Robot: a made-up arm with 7 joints.
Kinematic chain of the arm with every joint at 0, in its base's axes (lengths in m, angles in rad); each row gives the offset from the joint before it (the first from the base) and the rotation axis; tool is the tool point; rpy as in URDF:
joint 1: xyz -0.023 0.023 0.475 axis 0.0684 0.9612 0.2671
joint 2: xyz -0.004 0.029 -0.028 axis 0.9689 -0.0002 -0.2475
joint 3: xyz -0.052 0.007 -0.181 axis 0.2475 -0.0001 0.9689
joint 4: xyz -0.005 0.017 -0.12 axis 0.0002 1 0
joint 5: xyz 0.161 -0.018 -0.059 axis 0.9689 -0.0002 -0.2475
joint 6: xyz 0.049 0.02 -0.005 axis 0.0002 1 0
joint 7: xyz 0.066 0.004 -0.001 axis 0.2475 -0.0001 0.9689
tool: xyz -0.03 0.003 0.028 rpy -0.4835 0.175 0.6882
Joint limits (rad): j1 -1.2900..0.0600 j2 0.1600..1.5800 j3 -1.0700..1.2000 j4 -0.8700..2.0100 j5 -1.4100..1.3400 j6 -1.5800..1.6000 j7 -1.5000..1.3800
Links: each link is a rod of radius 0.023 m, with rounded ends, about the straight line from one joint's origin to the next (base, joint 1, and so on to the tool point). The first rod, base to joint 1, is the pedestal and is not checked.
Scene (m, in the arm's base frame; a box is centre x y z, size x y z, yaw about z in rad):
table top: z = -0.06
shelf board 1: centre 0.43 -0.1 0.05 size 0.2 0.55 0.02 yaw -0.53
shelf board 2: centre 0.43 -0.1 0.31 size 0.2 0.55 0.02 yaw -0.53
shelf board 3: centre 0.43 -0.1 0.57 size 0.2 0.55 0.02 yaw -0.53
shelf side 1: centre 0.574 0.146 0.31 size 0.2 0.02 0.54 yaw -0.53
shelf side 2: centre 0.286 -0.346 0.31 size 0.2 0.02 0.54 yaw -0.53
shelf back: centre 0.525 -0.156 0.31 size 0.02 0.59 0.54 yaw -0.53
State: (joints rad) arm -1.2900 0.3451 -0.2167 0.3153 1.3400 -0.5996 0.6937
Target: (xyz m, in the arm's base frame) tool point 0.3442 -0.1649 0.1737
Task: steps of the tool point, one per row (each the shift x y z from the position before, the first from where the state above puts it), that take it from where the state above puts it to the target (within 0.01 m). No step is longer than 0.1 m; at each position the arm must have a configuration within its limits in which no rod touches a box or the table.
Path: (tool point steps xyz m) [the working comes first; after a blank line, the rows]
Joints at the target: -1.0180 0.1600 -0.8676 0.5185 1.3400 -0.3883 0.9339
Straight joint move there: touches shelf board 2.

1: -0.0334 0.0327 -0.0111
2: -0.0436 0.0323 -0.0282
3: -0.0556 0.0389 -0.0342
4: -0.0696 0.0442 -0.0259
5: 0.0083 -0.0502 -0.0618
6: -0.0119 -0.0606 -0.0572
7: -0.0294 -0.0690 -0.0442
8: 0.0498 -0.0274 -0.0049
9: 0.0452 -0.0262 0.0004
10: 0.0391 -0.0250 0.0045

